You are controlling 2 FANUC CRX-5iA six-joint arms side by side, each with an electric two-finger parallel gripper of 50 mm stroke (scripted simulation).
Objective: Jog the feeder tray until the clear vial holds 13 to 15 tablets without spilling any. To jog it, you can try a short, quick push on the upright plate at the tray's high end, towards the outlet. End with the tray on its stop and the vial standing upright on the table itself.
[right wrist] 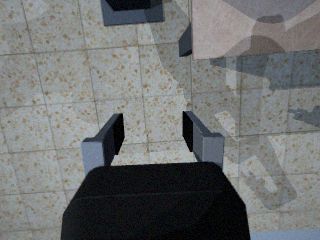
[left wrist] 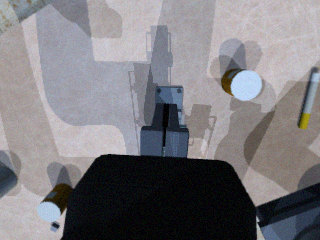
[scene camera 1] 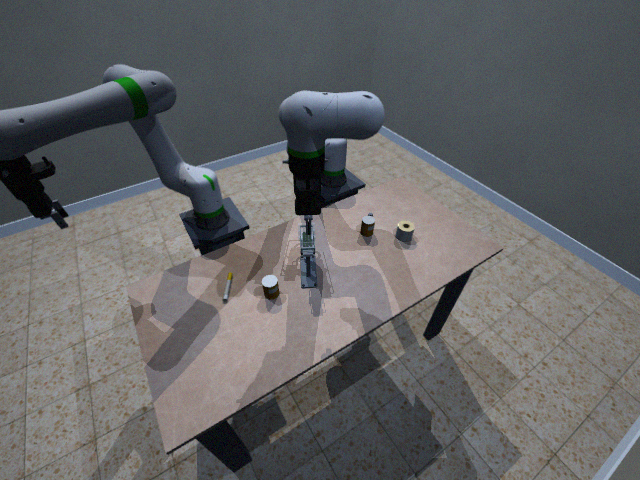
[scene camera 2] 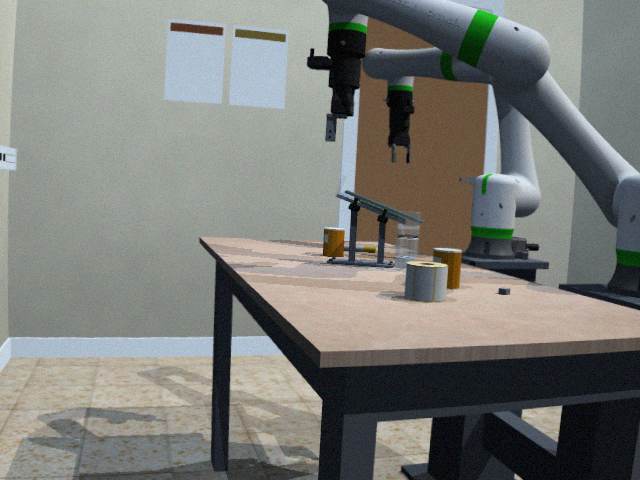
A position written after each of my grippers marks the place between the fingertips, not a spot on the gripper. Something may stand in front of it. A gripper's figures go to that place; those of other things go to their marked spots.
Labels:
My left gripper (scene camera 2: 330,141) is 1.51 m from the lens. My right gripper (scene camera 2: 401,162) is 2.28 m from the lens. A label roll (scene camera 2: 425,281): 1.04 m from the lens.

